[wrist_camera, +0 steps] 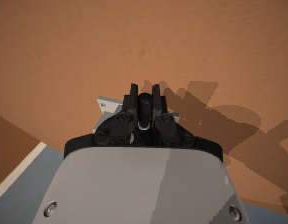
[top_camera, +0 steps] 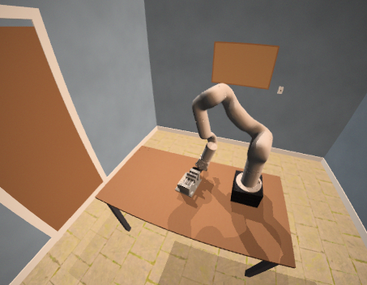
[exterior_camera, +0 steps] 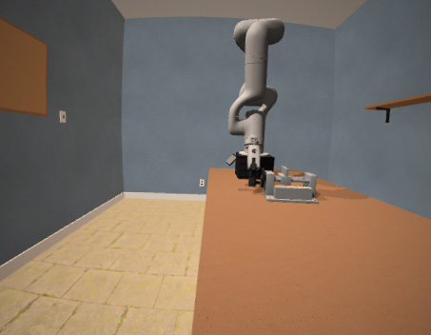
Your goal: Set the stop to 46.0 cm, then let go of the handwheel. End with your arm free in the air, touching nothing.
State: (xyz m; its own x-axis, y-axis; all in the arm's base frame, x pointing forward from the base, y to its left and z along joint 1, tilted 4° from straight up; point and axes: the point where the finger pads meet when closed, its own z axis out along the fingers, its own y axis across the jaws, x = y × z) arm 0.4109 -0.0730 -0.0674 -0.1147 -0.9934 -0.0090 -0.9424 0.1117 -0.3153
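The black handwheel lies 1 cm ahead of my hand and 2 cm to the left of it. The rest, counted from my hand: dark round handwheel handle: 1 cm to the left.
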